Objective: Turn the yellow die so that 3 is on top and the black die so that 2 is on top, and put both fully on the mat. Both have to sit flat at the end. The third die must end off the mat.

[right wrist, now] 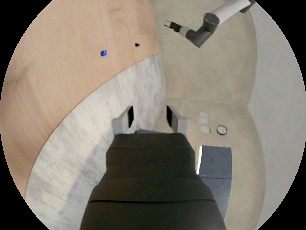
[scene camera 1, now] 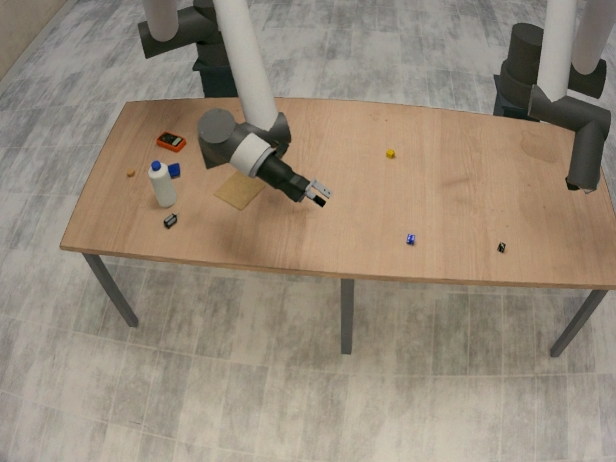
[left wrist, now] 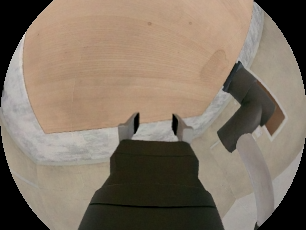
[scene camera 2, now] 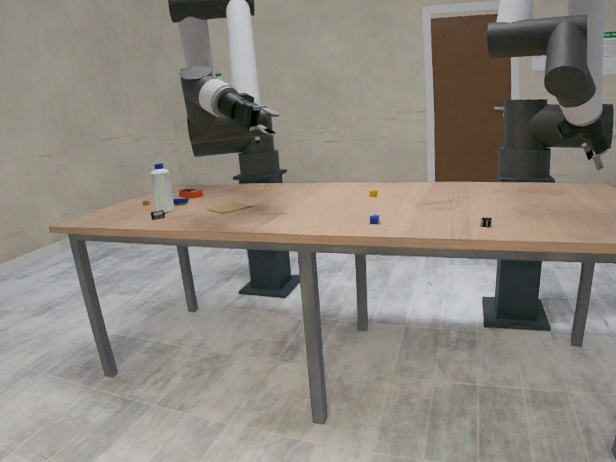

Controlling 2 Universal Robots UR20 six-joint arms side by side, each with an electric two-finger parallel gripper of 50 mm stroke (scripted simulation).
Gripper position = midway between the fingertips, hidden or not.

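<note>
White bottle (scene camera 1: 159, 175) visible, also in scene camera 2 (scene camera 2: 160, 177). A tan mat (scene camera 1: 239, 190) is present; in the left wrist view the mat is out of frame, and in the right wrist view the mat is out of frame. My right gripper (scene camera 1: 327, 200) appears in scene camera 2 (scene camera 2: 274, 124) and in the right wrist view (right wrist: 149, 112) as well. My left gripper (scene camera 2: 595, 163) is visible too, and the left wrist view (left wrist: 155, 119) has that gripper as well.
</note>
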